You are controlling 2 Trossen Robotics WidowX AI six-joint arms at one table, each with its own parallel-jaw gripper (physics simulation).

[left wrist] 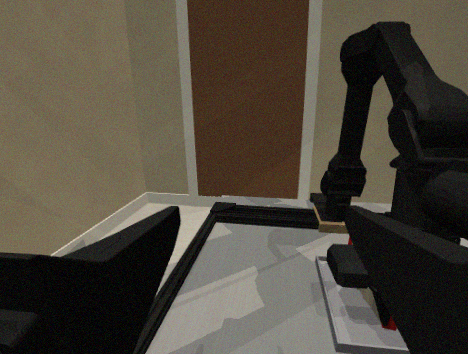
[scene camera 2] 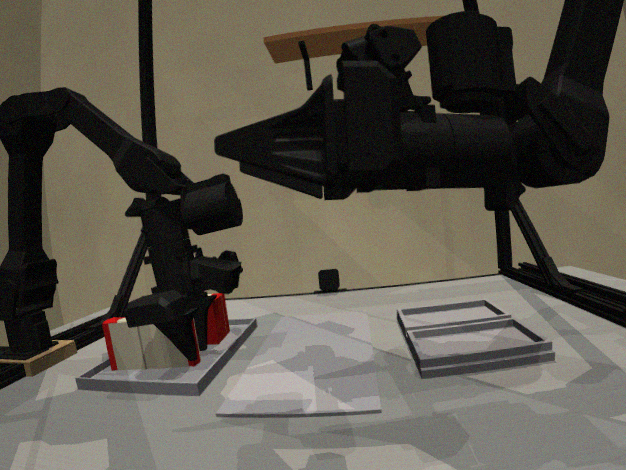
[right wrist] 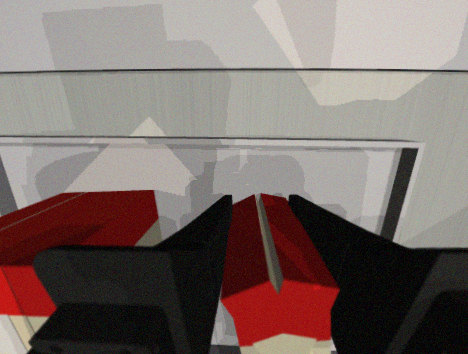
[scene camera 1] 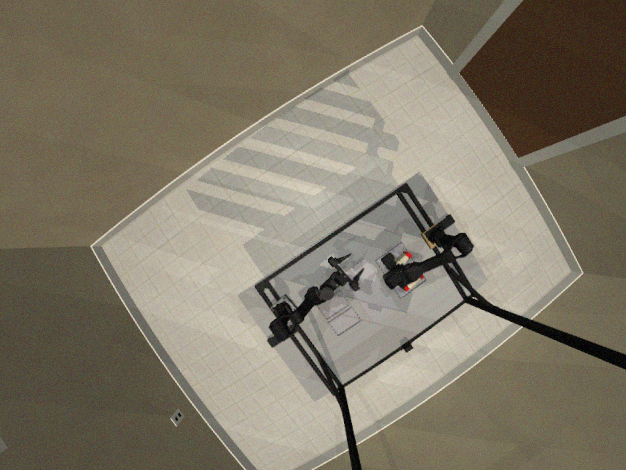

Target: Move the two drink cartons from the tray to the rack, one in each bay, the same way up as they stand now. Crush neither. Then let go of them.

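Frame: origin at the left arm's base, x ahead, y left, z up, level; metres.
Where they show: left gripper, between the fingertips: (left wrist: pixel 262 214) (scene camera 2: pixel 229 157) (scene camera 1: pixel 357 261); right gripper, between the fingertips: (scene camera 2: pixel 198 355) (right wrist: pixel 260 201) (scene camera 1: pixel 389 269); left arm's base, origin of its link: (scene camera 1: pixel 283 308); right arm's base, origin of its link: (left wrist: pixel 336 215) (scene camera 2: pixel 31 349) (scene camera 1: pixel 433 236).
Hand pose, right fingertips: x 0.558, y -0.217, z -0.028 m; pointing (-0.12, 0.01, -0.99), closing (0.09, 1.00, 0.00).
Note:
Things, the pixels of their top centre, and the offset from my right fingertips. "*": a spot on its surface instead. Level surfaces: height alone.
- cream carton with red ends, centre of its top: (scene camera 2: pixel 147 317) (scene camera 1: pixel 401 262) dx +0.064, dy +0.003, dz +0.058 m
- grey tray, centre of its top: (right wrist: pixel 190 272) (scene camera 2: pixel 179 344) (left wrist: pixel 411 296) (scene camera 1: pixel 401 270) dx +0.047, dy -0.049, dz +0.000 m
- second carton, a spot on its surface: (right wrist: pixel 110 215) (scene camera 2: pixel 216 321) * dx -0.010, dy -0.071, dz +0.026 m
- flat pale mat, height of its surface: dz -0.012 m
- small black box, a spot on its surface: (scene camera 2: pixel 328 279) (scene camera 1: pixel 406 345) * dx -0.197, dy -0.380, dz +0.018 m
A cream carton with red ends (scene camera 1: pixel 404 257) (scene camera 2: pixel 156 346) (right wrist: pixel 285 310) stands level in the grey tray (scene camera 2: pixel 139 387) (left wrist: pixel 327 305). My right gripper (scene camera 2: pixel 198 352) (right wrist: pixel 260 201) points down and is shut on this carton near one end, a finger against each side. The second carton (scene camera 2: pixel 217 319) (right wrist: pixel 110 215) stands beside it in the tray, farther back in scene camera 2 and at the left in the right wrist view. My left gripper (scene camera 1: pixel 355 263) (scene camera 2: pixel 230 154) (left wrist: pixel 262 214) is wide open and empty, high above the table. The rack's two bays (scene camera 1: pixel 348 327) (scene camera 2: pixel 485 355) hold no carton.
A flat pale mat (scene camera 2: pixel 348 399) lies between tray and rack in scene camera 2. A small black box (scene camera 1: pixel 407 346) (scene camera 2: pixel 328 279) stands at the table's far edge there. A wooden shelf (scene camera 2: pixel 323 40) hangs on the wall. Black frame bars edge the table.

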